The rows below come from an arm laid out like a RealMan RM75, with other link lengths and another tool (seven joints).
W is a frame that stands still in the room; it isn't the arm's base.
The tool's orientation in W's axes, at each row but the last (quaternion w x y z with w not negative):
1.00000 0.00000 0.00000 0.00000
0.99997 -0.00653 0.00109 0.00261
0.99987 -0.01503 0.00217 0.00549
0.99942 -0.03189 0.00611 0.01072
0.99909 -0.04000 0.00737 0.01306
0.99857 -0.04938 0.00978 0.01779
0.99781 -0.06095 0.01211 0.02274
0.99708 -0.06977 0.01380 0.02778
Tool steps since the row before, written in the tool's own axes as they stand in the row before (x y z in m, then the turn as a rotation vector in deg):
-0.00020 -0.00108 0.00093 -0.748 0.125 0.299
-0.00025 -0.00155 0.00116 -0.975 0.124 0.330
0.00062 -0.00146 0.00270 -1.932 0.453 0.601
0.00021 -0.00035 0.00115 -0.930 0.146 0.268
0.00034 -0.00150 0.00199 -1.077 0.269 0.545
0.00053 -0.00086 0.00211 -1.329 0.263 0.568
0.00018 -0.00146 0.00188 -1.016 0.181 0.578
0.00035 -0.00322 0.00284 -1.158 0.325 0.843
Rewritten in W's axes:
-0.00020 -0.00108 0.00093 -0.748 0.125 0.299
-0.00024 -0.00154 0.00118 -0.975 0.123 0.331
0.00065 -0.00137 0.00274 -1.934 0.450 0.596
0.00023 -0.00027 0.00117 -0.930 0.143 0.270
0.00041 -0.00133 0.00210 -1.076 0.284 0.539
0.00060 -0.00063 0.00217 -1.327 0.272 0.568
0.00029 -0.00121 0.00204 -1.011 0.205 0.579
0.00060 -0.00277 0.00325 -1.154 0.377 0.826

